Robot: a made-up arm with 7 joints. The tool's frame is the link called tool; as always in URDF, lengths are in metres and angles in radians. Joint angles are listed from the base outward. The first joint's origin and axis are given. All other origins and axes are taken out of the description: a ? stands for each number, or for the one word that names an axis. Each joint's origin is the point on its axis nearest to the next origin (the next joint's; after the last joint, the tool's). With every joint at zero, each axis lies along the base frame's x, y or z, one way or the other. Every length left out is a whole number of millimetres.
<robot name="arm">
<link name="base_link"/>
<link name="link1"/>
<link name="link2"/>
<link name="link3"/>
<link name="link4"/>
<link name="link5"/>
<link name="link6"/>
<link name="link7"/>
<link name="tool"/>
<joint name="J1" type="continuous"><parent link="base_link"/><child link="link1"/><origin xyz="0.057 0 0.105" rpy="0 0 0"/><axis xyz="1 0 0"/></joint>
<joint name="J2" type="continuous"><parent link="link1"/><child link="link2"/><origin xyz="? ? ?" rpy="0 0 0"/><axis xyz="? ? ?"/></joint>
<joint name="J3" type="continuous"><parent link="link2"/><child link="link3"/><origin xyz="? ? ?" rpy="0 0 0"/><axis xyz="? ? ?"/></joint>
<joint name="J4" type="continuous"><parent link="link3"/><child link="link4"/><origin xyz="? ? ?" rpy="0 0 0"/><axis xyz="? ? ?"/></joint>
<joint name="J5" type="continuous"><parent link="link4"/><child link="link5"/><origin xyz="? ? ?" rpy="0 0 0"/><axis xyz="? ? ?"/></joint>
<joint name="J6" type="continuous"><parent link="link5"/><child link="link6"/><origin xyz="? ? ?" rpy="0 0 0"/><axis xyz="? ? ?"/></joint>
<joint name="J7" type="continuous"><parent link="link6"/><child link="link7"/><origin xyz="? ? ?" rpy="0 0 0"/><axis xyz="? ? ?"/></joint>
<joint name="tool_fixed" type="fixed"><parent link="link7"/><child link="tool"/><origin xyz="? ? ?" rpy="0 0 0"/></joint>
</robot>
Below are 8 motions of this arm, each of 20 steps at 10 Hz.
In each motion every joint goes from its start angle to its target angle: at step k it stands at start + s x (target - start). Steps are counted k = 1, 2, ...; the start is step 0. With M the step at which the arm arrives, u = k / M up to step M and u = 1 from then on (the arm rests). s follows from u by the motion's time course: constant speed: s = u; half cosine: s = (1 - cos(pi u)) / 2; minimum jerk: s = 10 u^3 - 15 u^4 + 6 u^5.
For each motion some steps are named. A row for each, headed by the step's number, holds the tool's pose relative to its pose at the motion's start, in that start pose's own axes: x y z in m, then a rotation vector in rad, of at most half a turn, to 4 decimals.
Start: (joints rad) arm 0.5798 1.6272 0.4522 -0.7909 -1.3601 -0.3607 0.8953
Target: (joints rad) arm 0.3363 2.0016 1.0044 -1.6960 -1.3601 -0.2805 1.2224
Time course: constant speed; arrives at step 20
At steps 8, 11, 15, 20:
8: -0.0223 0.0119 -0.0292 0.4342 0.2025 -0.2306
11: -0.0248 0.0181 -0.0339 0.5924 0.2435 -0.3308
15: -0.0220 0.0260 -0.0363 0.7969 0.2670 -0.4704
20: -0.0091 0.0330 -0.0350 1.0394 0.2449 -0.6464

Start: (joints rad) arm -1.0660 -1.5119 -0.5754 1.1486 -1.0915 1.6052 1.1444
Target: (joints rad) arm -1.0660 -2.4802 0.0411 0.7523 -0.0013 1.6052 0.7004
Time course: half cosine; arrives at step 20
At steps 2, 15, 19, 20:
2: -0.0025 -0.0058 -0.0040 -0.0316 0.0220 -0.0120
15: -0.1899 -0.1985 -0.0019 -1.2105 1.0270 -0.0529
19: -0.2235 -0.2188 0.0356 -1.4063 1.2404 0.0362
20: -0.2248 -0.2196 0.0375 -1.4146 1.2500 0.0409

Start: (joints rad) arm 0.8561 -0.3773 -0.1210 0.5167 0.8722 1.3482 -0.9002
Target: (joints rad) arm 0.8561 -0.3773 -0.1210 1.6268 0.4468 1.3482 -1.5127
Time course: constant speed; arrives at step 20
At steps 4, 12, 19, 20:
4: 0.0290 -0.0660 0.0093 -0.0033 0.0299 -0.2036
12: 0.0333 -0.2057 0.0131 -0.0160 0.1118 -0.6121
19: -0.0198 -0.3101 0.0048 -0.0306 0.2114 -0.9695
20: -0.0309 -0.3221 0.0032 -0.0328 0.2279 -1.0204

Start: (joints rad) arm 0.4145 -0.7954 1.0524 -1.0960 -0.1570 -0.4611 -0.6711
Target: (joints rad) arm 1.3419 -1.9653 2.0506 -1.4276 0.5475 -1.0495 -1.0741
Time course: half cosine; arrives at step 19
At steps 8, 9, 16, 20:
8: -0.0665 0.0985 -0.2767 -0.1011 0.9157 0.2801
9: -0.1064 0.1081 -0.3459 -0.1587 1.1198 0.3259
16: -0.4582 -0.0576 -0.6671 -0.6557 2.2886 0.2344
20: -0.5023 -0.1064 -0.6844 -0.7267 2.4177 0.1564

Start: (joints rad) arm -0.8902 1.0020 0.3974 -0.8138 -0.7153 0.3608 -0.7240
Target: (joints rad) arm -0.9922 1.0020 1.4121 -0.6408 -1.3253 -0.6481 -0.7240
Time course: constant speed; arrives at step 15
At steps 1, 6, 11, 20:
1: -0.0074 0.0110 -0.0203 -0.0428 0.0693 0.0677
6: -0.0748 0.0465 -0.1212 -0.2490 0.4615 0.3999
11: -0.1872 0.0410 -0.1951 -0.4327 0.9250 0.7168
20: -0.2932 0.0075 -0.2102 -0.5531 1.3431 0.9548

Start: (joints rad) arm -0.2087 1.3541 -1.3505 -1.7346 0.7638 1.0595 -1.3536
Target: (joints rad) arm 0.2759 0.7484 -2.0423 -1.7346 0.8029 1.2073 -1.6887
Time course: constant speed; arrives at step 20
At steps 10, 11, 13, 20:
10: -0.0912 -0.2468 0.0923 0.1741 -0.2164 -0.4675
11: -0.1083 -0.2684 0.0971 0.1923 -0.2388 -0.5159
13: -0.1459 -0.3087 0.1039 0.2296 -0.2838 -0.6133
20: -0.3044 -0.4109 0.0952 0.3723 -0.4400 -0.9575

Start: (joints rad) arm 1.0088 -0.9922 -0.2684 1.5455 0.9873 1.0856 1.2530
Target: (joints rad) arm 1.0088 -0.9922 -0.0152 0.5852 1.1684 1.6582 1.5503
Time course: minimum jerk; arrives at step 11
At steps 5, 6, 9, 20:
5: -0.0990 -0.0141 -0.0476 0.0231 0.3156 0.1329
6: -0.1473 -0.0179 -0.0572 0.0504 0.4596 0.1935
9: -0.2627 -0.0252 -0.0512 0.1463 0.8022 0.3266
20: -0.2771 -0.0262 -0.0476 0.1612 0.8462 0.3421

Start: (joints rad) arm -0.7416 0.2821 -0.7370 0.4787 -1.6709 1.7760 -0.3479
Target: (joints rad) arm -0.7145 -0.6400 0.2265 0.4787 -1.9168 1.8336 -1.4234
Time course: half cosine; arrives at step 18
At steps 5, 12, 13, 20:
5: 0.0150 0.0203 -0.0068 -0.1711 0.1578 0.1548
12: 0.0551 0.1124 -0.0936 -0.8322 0.5969 0.7005
13: 0.0561 0.1240 -0.1123 -0.9232 0.6456 0.7734
20: 0.0524 0.1487 -0.1657 -1.1549 0.7633 0.9597

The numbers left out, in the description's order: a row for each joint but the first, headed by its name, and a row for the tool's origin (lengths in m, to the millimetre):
J2: xyz 0 0.181 -0.227, axis 0 0 1
J3: xyz 0.028 -0.036 0, axis -1 0 0
J4: xyz 0 -0.019 -0.083, axis 0 -1 0
J5: xyz 0.078 0 -0.002, axis 0 0 -1
J6: xyz -0.063 0.243 0, axis 0 -1 0
J7: xyz 0.178 0 -0.016, axis 1 0 0
tool: xyz 0 -0.044 0.004

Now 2 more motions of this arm.
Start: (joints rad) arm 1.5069 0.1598 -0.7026 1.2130 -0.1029 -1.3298 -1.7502
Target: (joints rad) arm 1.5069 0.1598 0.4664 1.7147 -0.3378 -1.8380 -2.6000
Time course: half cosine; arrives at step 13
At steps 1, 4, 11, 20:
1: 0.0003 0.0052 0.0002 -0.0327 0.0017 0.0011
4: 0.0053 0.0782 -0.0099 -0.4865 0.0291 0.0202
11: 0.0236 0.2508 -0.2281 -2.1081 0.2032 0.1484
20: 0.0245 0.2515 -0.2526 -2.2331 0.2245 0.1625

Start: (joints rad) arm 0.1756 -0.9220 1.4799 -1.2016 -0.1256 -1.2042 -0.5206
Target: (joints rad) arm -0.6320 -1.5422 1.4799 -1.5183 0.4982 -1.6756 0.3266
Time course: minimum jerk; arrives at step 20
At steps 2, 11, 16, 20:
2: 0.0004 -0.0004 0.0015 0.0197 0.0093 0.0059
11: -0.0168 -0.0105 0.1224 1.2406 0.7488 0.4248
16: -0.0674 -0.0437 0.2280 1.7372 1.3667 0.6791
20: -0.0774 -0.0541 0.2468 1.7897 1.4868 0.7187

